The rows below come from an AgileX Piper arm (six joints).
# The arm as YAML. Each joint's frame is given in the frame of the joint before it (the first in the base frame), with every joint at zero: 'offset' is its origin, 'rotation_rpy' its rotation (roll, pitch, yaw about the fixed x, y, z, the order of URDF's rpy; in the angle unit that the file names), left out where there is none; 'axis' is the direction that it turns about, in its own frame. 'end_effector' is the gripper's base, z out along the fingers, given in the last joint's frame.
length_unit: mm
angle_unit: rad
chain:
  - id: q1
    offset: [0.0, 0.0, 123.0]
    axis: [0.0, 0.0, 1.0]
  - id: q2
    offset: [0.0, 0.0, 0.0]
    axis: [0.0, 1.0, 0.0]
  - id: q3
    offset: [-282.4, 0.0, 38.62]
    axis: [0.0, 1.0, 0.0]
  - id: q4
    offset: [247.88, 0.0, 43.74]
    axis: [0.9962, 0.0, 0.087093]
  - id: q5
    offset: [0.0, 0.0, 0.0]
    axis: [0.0, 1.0, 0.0]
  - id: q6
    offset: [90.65, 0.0, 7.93]
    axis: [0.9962, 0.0, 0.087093]
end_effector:
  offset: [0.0, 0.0, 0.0]
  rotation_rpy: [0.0, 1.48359, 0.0]
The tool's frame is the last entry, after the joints.
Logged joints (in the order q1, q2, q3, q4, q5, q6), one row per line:
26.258, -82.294, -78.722, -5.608, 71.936, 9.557
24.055, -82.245, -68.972, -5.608, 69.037, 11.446
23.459, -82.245, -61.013, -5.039, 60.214, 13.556
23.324, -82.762, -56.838, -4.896, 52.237, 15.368
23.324, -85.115, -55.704, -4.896, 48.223, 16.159
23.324, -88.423, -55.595, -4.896, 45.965, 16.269
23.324, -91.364, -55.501, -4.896, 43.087, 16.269
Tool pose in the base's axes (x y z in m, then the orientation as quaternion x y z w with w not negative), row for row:
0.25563, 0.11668, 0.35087, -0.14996, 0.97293, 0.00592, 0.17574
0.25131, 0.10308, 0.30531, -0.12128, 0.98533, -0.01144, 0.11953
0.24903, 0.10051, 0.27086, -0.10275, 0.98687, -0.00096, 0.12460
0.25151, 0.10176, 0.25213, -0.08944, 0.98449, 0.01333, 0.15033
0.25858, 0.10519, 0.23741, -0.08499, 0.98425, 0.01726, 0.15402
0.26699, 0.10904, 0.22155, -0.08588, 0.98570, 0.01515, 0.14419
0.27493, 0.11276, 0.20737, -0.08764, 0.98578, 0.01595, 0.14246
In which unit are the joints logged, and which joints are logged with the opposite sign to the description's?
The joints are logged in degrees. Opposite sign: q2.
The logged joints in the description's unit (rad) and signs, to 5 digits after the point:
0.45829, 1.43630, -1.37396, -0.09788, 1.25552, 0.16680
0.41984, 1.43545, -1.20379, -0.09788, 1.20492, 0.19977
0.40944, 1.43545, -1.06488, -0.08795, 1.05093, 0.23660
0.40708, 1.44447, -0.99201, -0.08545, 0.91171, 0.26822
0.40708, 1.48554, -0.97222, -0.08545, 0.84165, 0.28203
0.40708, 1.54327, -0.97032, -0.08545, 0.80224, 0.28395
0.40708, 1.59460, -0.96868, -0.08545, 0.75201, 0.28395

